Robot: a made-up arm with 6 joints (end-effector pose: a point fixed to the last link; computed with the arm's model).
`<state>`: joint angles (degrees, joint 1 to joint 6).
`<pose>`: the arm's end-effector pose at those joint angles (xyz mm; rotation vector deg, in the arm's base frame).
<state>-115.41 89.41 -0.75 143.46 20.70 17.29</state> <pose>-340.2 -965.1 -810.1 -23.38 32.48 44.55</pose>
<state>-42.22 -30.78 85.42 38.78 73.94 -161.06</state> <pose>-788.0 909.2 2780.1 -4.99 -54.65 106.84</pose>
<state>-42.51 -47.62 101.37 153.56 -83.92 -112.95</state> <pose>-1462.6 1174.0 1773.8 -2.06 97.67 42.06</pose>
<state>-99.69 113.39 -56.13 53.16 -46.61 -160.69</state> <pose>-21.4 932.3 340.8 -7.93 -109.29 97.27</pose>
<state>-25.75 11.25 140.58 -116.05 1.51 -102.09</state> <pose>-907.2 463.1 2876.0 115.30 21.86 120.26</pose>
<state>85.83 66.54 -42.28 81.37 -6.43 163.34</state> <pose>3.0 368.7 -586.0 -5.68 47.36 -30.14</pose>
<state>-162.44 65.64 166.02 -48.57 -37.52 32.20</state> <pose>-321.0 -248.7 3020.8 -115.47 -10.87 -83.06</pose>
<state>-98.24 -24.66 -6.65 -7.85 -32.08 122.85</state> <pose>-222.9 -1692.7 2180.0 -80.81 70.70 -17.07</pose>
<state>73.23 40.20 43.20 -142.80 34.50 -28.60</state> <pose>686.1 2257.3 1630.8 117.63 54.72 -52.64</pose>
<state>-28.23 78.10 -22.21 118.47 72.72 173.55</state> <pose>644.0 -105.0 -502.2 99.47 108.08 -51.85</pose>
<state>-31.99 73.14 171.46 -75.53 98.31 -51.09</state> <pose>138.4 -380.3 2630.2 -55.90 103.07 -40.64</pose>
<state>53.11 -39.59 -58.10 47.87 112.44 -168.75</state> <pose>616.0 1163.1 1347.7 104.83 89.07 106.02</pose>
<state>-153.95 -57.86 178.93 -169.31 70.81 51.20</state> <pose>1037.9 493.5 -37.0 -48.23 -60.28 41.20</pose>
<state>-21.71 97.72 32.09 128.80 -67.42 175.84</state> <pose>1661.0 -896.5 -459.7 -0.35 -32.98 -72.46</pose>
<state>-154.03 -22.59 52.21 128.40 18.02 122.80</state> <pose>-256.5 -247.9 3344.6 -32.82 -116.10 -60.50</pose>
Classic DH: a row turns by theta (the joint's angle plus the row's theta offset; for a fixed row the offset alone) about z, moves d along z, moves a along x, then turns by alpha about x. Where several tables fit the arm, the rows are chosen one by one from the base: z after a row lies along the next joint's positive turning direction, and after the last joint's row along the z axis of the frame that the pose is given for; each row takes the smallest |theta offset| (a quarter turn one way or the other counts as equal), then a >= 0, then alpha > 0; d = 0 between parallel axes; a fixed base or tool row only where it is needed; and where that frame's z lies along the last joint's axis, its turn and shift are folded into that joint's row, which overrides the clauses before.
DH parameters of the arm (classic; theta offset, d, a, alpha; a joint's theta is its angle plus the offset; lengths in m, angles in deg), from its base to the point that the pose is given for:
base (fixed): 33.69 0 -0.0361 0
joint 1: -33.69 0.99 0.23 -90
joint 2: 89.05 0 -0.6001 180
joint 3: -0.95 -0.03 -0.23 90
joint 4: 0 -1.57 0.03 -90
joint 5: 0 0.02 -0.03 90
joint 6: -84.74 -0.2851 -0.0208 57.71
tool (fixed): -90.17 0.0096 0 0

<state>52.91 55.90 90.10 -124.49 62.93 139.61</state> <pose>1334.2 1511.0 2352.2 -7.04 -23.31 7.68</pose>
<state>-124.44 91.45 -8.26 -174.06 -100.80 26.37</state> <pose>-571.6 -979.2 -648.2 -69.72 142.27 59.41</pose>
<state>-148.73 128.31 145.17 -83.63 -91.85 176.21</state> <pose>-1704.2 -1433.0 1272.5 -95.75 34.18 -6.08</pose>
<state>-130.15 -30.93 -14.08 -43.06 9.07 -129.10</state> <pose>-1065.7 -1253.5 2260.2 -57.05 164.63 18.53</pose>
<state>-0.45 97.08 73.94 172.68 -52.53 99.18</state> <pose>2609.7 -32.3 642.6 83.60 -54.92 -7.81</pose>
